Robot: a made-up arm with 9 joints.
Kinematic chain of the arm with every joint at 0, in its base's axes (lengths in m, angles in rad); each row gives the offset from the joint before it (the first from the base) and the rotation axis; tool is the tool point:
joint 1: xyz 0 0 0.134 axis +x
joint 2: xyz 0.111 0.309 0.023 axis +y
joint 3: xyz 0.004 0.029 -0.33 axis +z
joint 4: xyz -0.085 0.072 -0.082 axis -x
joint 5: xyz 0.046 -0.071 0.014 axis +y
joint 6: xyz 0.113 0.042 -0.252 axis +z
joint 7: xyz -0.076 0 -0.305 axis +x
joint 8: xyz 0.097 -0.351 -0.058 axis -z
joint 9: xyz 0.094 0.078 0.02 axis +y
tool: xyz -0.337 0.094 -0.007
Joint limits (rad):
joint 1: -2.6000..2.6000
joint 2: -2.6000..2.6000
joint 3: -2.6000..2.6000
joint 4: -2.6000..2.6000
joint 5: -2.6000..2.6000
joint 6: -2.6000..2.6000
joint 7: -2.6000..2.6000
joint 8: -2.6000..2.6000
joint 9: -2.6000..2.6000
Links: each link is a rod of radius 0.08 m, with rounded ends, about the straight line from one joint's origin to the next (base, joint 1, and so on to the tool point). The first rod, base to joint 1, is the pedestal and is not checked.
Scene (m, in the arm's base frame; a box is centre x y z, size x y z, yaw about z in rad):
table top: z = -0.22
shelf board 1: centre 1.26 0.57 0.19 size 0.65 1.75 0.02 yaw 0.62
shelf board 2: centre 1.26 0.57 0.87 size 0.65 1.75 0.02 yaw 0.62
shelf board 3: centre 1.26 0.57 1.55 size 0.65 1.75 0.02 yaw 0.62
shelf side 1: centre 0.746 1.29 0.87 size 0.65 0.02 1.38 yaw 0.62
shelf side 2: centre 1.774 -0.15 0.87 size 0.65 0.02 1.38 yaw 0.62
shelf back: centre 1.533 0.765 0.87 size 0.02 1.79 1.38 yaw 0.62
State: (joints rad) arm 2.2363 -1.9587 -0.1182 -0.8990 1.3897 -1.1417 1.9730 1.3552 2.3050
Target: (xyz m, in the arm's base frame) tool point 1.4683 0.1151 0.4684
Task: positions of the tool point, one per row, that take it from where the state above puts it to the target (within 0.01 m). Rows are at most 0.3 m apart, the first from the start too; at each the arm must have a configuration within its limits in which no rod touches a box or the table.
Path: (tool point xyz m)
1: 1.2143 -0.0217 1.1628
2: 1.0044 -0.1764 1.1590
3: 1.0807 -0.1384 0.9171
4: 1.0947 -0.1430 0.6793
5: 1.0537 -0.1808 0.4684
6: 1.2837 -0.0049 0.4390
7: 1.4683 0.1151 0.4684

